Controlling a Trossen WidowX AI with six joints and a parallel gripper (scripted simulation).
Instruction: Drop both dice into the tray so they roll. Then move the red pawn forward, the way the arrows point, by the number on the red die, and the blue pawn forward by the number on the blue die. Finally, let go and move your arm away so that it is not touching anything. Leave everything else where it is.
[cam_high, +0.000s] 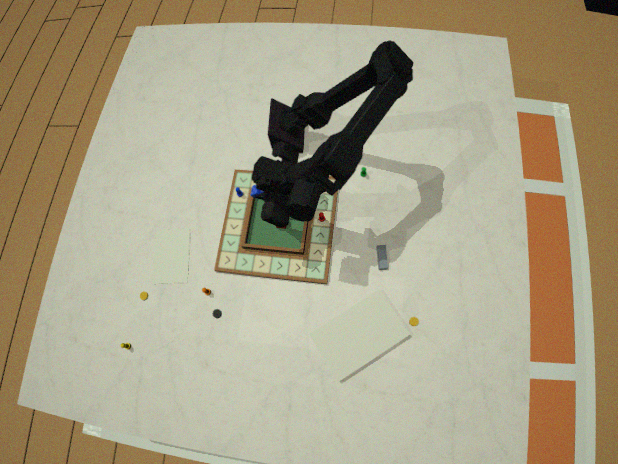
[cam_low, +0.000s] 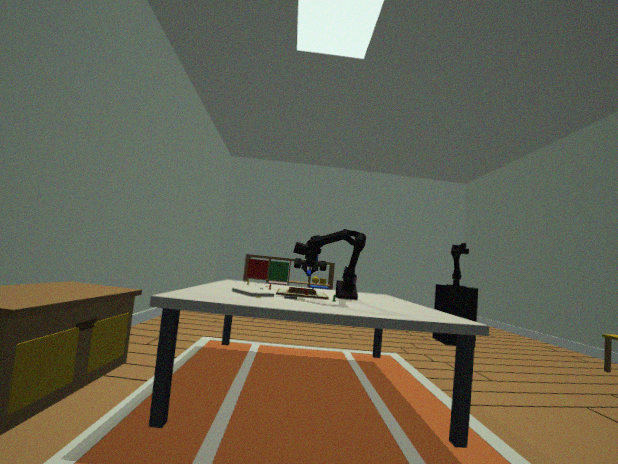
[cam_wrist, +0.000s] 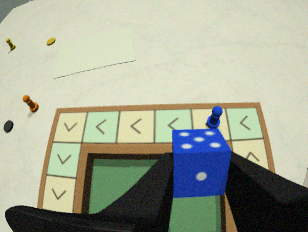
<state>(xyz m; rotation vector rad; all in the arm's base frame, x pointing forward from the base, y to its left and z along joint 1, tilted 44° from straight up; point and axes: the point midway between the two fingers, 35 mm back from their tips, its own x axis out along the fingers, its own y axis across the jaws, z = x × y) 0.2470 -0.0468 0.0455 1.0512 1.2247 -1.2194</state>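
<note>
My gripper tip is now 10 mm short of the red pawn, 150 mm to the right of it and 100 mm above it. Round my gripper tip: green tray 30 mm ahead, 40 mm to the left, 120 mm below; then orange pawn 230 mm ahead, 110 mm to the right, 110 mm below; then blue pawn 40 mm behind, 80 mm to the right, 100 mm below.
</note>
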